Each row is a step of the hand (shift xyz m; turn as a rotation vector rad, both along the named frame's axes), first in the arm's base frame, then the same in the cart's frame.
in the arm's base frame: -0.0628 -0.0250 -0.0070 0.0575 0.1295 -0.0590
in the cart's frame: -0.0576 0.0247 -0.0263 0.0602 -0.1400 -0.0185
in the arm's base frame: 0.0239 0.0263 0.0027 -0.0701 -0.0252 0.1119
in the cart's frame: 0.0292 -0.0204 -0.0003 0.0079 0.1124 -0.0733
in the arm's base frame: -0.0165 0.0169 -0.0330 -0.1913 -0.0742 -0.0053
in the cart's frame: -0.0234 -0.0315 -0.0104 -0.1650 0.0856 -0.0870
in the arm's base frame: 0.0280 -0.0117 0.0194 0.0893 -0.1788 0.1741
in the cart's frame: 0.0254 0.0158 0.0201 0.0863 0.2244 0.1116
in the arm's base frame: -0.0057 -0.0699 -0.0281 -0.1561 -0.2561 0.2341
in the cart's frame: -0.0509 0.0268 0.0490 -0.0780 0.3708 -0.0347
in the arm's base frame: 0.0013 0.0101 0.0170 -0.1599 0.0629 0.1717
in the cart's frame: 0.0154 0.0054 -0.0113 0.0208 0.1168 -0.2119
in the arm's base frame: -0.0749 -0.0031 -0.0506 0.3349 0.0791 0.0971
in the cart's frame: -0.0822 -0.0186 -0.0329 0.3190 -0.0529 0.1526
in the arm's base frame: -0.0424 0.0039 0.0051 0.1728 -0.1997 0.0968
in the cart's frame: -0.0240 0.0101 -0.0340 0.0880 0.1645 0.2105
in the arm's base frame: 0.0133 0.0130 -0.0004 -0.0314 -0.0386 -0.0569
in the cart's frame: 0.0144 -0.0117 0.0015 -0.0718 -0.0091 0.0218
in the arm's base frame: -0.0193 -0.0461 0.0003 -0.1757 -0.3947 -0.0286
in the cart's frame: -0.0329 0.0346 0.0147 -0.3073 0.2760 0.1298
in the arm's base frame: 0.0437 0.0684 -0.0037 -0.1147 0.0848 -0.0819
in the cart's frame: 0.0571 -0.0569 -0.0101 -0.0896 -0.0906 -0.1041
